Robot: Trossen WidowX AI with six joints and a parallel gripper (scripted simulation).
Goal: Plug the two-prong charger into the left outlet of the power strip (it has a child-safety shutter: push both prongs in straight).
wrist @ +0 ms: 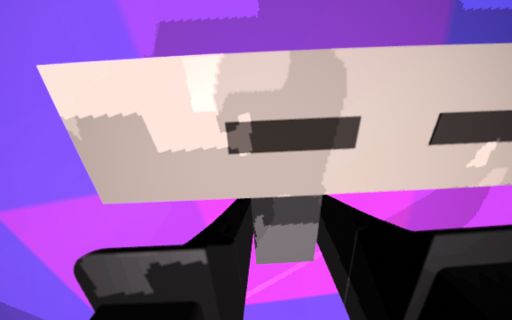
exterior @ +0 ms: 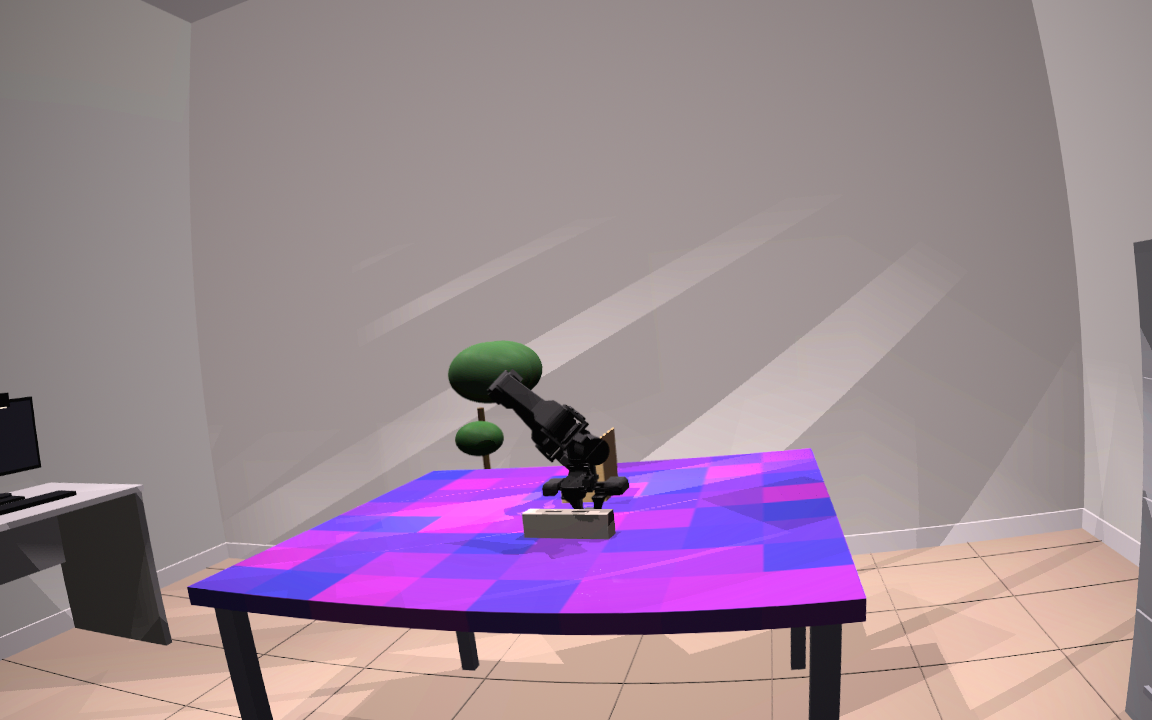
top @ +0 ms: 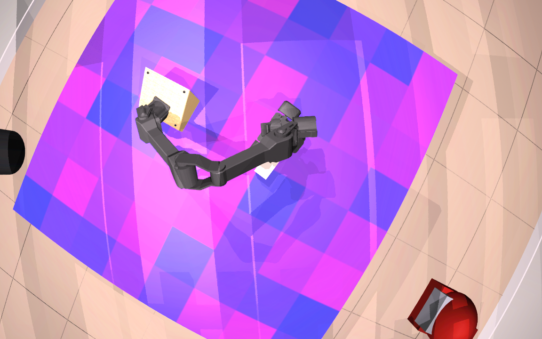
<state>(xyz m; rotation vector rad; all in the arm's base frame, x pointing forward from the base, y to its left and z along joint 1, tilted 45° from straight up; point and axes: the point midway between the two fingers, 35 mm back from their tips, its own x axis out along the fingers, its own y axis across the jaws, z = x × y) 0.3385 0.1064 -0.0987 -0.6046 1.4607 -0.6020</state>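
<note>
Right now the two-prong charger is 20 mm ahead of my gripper tip and 10 mm above it.
</note>
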